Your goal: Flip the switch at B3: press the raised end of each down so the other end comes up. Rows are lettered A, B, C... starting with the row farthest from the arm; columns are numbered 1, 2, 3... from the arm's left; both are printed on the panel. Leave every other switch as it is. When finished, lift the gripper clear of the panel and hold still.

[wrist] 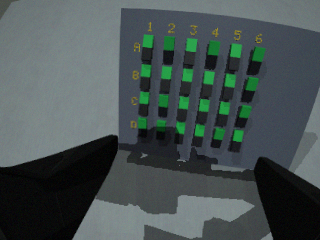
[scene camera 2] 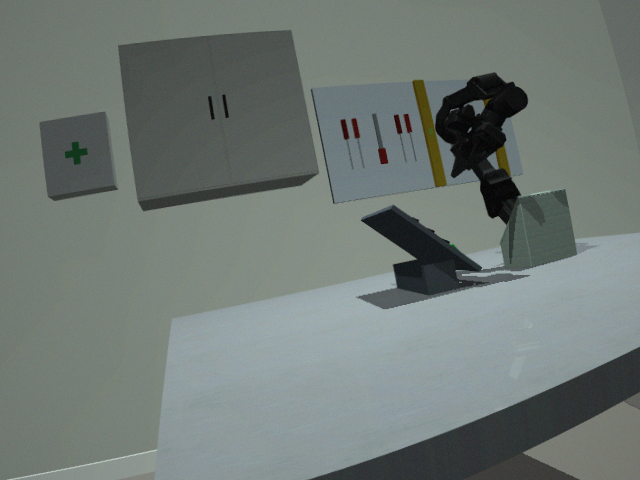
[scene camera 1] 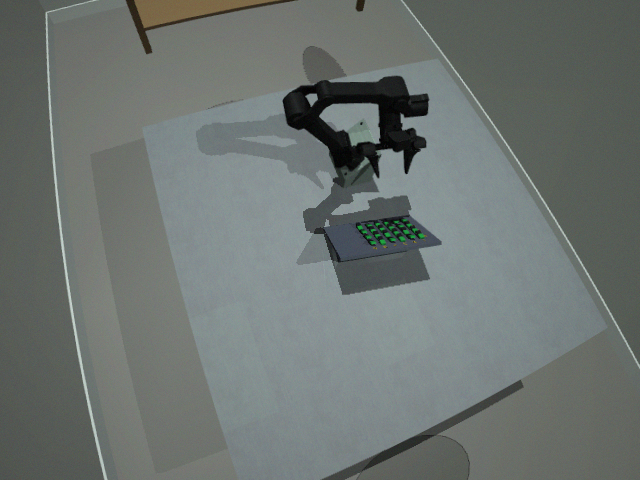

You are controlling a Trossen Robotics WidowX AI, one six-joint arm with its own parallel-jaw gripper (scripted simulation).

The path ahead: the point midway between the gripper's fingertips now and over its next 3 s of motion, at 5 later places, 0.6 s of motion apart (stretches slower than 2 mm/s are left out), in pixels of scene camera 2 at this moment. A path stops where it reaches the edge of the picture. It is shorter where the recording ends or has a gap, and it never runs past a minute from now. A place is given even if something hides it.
The gripper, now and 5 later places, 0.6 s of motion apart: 459,173; 440,201; 428,220; 423,227; 421,230; 421,231
